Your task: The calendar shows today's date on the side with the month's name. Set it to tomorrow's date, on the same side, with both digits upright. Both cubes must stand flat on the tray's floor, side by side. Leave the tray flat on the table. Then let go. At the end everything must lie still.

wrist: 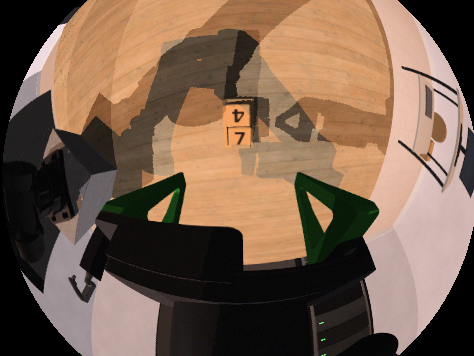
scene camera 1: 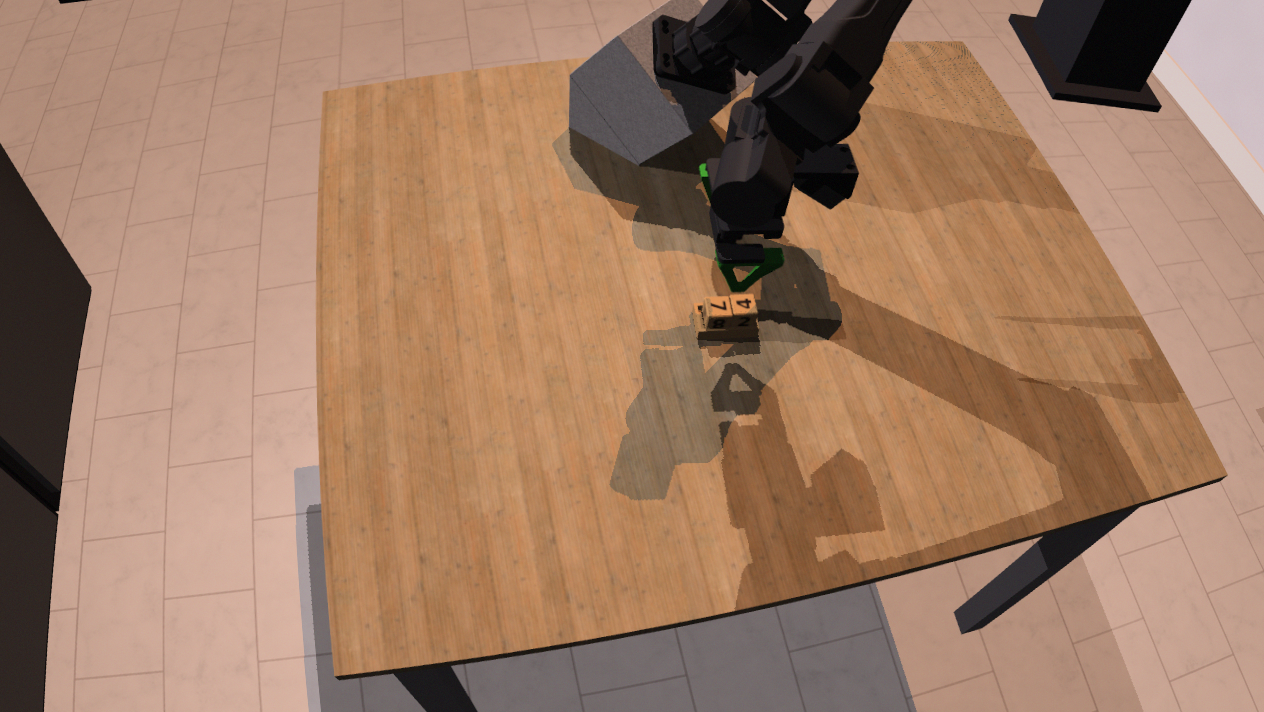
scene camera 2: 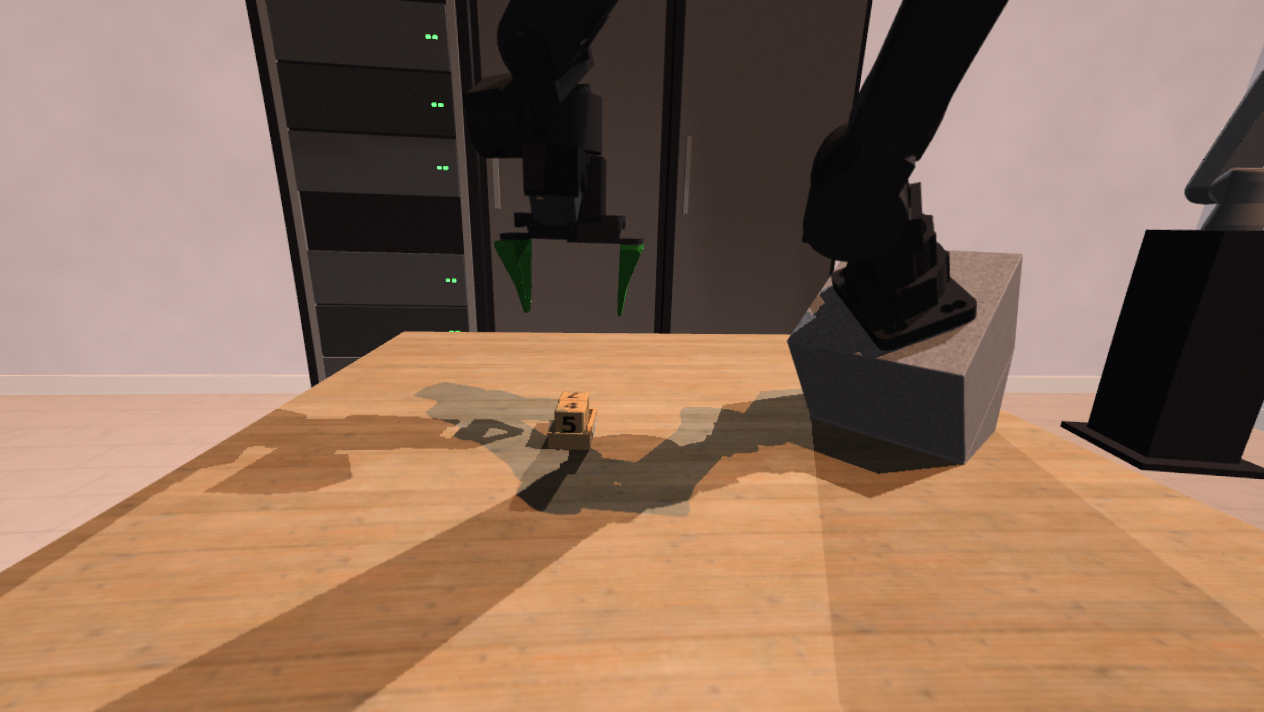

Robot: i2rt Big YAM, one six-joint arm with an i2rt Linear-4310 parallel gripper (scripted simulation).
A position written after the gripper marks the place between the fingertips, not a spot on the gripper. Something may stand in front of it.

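In scene camera 2, the gripper (scene camera 2: 573, 313) appears together with a wooden number cube (scene camera 2: 570, 416) and a wooden calendar tray (scene camera 2: 556, 440). The wrist view shows the gripper (wrist: 240, 178) too, and scene camera 1 has the gripper (scene camera 1: 730, 256) in its frame as well.
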